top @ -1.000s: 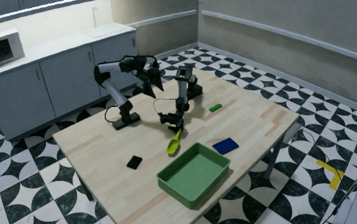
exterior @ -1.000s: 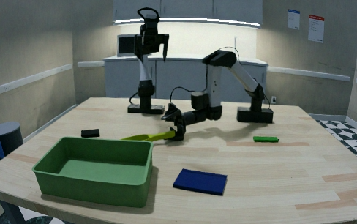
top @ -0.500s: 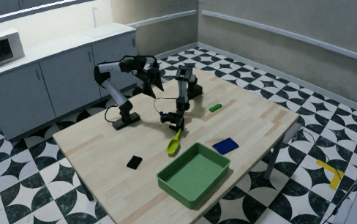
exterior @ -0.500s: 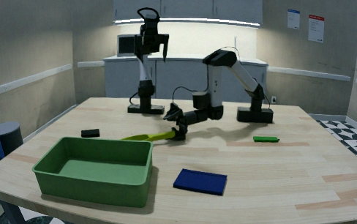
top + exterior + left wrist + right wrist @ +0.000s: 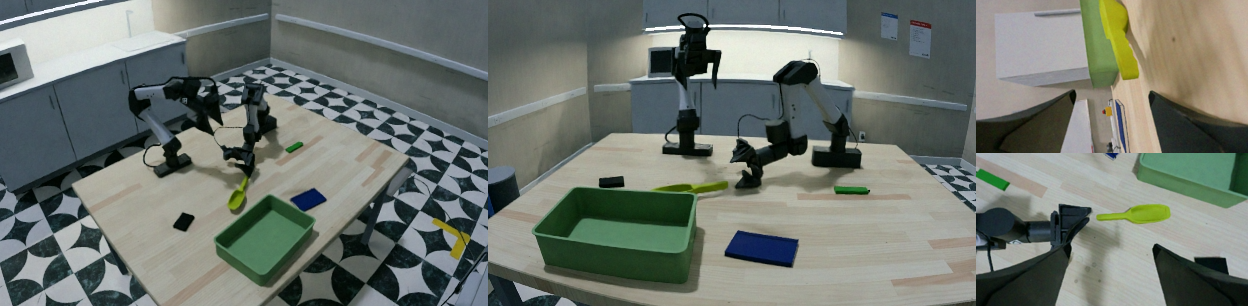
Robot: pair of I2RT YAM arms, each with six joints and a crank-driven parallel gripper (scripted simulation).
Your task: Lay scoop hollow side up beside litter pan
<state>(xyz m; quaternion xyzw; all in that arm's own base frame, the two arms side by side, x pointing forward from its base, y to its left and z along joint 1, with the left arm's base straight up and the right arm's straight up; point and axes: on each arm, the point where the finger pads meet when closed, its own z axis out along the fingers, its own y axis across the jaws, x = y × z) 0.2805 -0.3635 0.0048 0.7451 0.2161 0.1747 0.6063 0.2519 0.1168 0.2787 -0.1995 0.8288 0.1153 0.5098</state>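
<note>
Now: left hand 8 cm short of the yellow-green scoop, 11 cm to the left of it and 4 cm above it. Also, from my left hand: green litter pan 36 cm ahead, 19 cm to the right, 2 cm below.
</note>
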